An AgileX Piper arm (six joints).
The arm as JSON. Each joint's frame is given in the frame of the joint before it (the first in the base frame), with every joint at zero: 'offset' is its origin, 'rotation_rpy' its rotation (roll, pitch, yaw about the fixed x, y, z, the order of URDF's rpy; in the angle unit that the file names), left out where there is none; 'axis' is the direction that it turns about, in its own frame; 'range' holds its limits. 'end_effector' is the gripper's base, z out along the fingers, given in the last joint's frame.
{
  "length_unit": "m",
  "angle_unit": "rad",
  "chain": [
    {
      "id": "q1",
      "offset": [
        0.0,
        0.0,
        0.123
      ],
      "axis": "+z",
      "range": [
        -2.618,
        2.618
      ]
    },
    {
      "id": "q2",
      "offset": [
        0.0,
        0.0,
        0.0
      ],
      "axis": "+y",
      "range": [
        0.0,
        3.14
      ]
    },
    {
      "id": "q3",
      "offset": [
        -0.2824,
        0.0,
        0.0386
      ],
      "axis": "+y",
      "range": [
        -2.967,
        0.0
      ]
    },
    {
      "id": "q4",
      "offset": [
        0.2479,
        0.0,
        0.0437
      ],
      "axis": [
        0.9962,
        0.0,
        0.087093
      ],
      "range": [
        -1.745,
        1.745
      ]
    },
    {
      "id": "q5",
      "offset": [
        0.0,
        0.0,
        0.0
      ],
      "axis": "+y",
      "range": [
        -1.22,
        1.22
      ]
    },
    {
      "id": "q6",
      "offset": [
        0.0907,
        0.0,
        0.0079
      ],
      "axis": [
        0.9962,
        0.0,
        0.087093
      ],
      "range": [
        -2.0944,
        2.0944
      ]
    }
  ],
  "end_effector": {
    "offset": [
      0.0,
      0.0,
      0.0
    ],
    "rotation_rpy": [
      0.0,
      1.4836,
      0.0
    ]
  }
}
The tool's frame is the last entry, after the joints.
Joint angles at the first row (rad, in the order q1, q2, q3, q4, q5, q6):
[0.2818, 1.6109, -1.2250, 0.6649, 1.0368, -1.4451]
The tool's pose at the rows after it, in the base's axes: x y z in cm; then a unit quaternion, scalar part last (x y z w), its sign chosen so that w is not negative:
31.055, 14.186, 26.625, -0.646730, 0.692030, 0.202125, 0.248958
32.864, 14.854, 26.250, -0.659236, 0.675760, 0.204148, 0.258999
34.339, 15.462, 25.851, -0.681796, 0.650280, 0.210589, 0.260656
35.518, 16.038, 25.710, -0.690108, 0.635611, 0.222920, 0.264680
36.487, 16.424, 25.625, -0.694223, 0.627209, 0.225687, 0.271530
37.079, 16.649, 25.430, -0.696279, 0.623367, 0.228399, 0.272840
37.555, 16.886, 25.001, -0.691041, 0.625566, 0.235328, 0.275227
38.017, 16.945, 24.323, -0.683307, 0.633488, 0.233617, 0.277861
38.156, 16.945, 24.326, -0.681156, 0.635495, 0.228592, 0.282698
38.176, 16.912, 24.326, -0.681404, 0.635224, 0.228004, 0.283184
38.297, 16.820, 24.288, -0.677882, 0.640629, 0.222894, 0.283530
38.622, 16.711, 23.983, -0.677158, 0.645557, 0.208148, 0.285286
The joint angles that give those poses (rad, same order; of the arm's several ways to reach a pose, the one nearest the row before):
[0.2798, 1.6864, -1.2693, 0.6909, 1.0585, -1.5167]
[0.2798, 1.7554, -1.3412, 0.7123, 1.0628, -1.5669]
[0.2798, 1.8214, -1.4149, 0.7254, 1.0976, -1.6301]
[0.2798, 1.8739, -1.4806, 0.7484, 1.1302, -1.6583]
[0.2798, 1.9114, -1.5301, 0.7612, 1.1405, -1.6746]
[0.2798, 1.9369, -1.5601, 0.7664, 1.1489, -1.6810]
[0.2798, 1.9596, -1.5750, 0.7838, 1.1462, -1.6808]
[0.2787, 1.9774, -1.5751, 0.7915, 1.1209, -1.6778]
[0.2787, 1.9774, -1.5751, 0.7924, 1.1057, -1.6779]
[0.2778, 1.9775, -1.5751, 0.7924, 1.1051, -1.6797]
[0.2767, 1.9774, -1.5751, 0.7849, 1.0937, -1.6683]
[0.2767, 1.9827, -1.5751, 0.7666, 1.0642, -1.6645]

